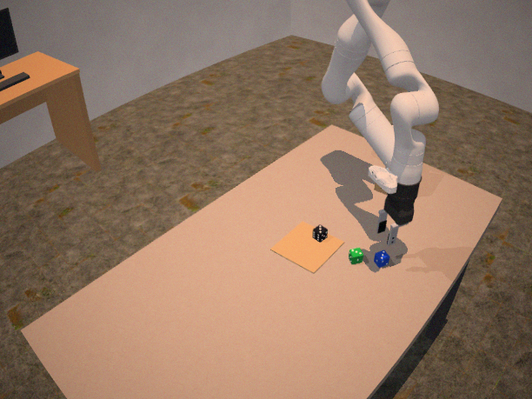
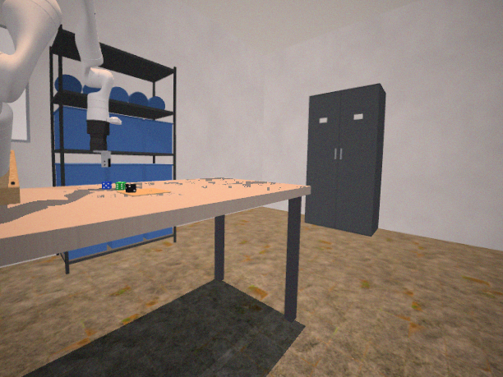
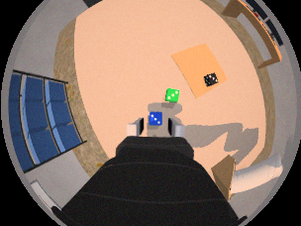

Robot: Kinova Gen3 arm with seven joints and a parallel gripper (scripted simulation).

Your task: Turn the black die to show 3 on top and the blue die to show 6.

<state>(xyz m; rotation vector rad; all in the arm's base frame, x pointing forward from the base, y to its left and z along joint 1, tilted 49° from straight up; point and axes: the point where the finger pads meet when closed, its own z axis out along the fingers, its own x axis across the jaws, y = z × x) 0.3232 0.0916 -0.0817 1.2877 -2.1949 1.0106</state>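
The blue die lies 90 mm below my hand. Round my hand: black die 180 mm to the right, 90 mm below, 20 mm ahead; then green die 90 mm below, 60 mm to the right, 30 mm ahead; then orange mat 190 mm to the right, 100 mm below, 60 mm ahead.
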